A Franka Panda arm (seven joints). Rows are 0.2 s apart.
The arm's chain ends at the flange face. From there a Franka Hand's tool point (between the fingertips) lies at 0.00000 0.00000 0.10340 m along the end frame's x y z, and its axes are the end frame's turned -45 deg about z.
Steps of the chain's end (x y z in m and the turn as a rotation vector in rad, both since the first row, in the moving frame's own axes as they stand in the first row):
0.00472 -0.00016 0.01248 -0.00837 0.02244 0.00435
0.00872 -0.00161 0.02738 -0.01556 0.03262 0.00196
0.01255 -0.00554 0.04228 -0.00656 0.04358 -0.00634
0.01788 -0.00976 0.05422 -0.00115 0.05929 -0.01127
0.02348 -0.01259 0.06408 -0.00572 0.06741 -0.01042
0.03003 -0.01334 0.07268 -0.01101 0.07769 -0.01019
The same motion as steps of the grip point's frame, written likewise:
0.00447 0.00548 0.01245 -0.02179 0.00995 0.00435
0.00855 0.00855 0.02731 -0.03407 0.01206 0.00196
0.01551 0.00861 0.04218 -0.03545 0.02618 -0.00634
0.02382 0.01013 0.05404 -0.04274 0.04111 -0.01127
0.03004 0.01302 0.06384 -0.05171 0.04362 -0.01042
0.03557 0.01826 0.07236 -0.06272 0.04715 -0.01019

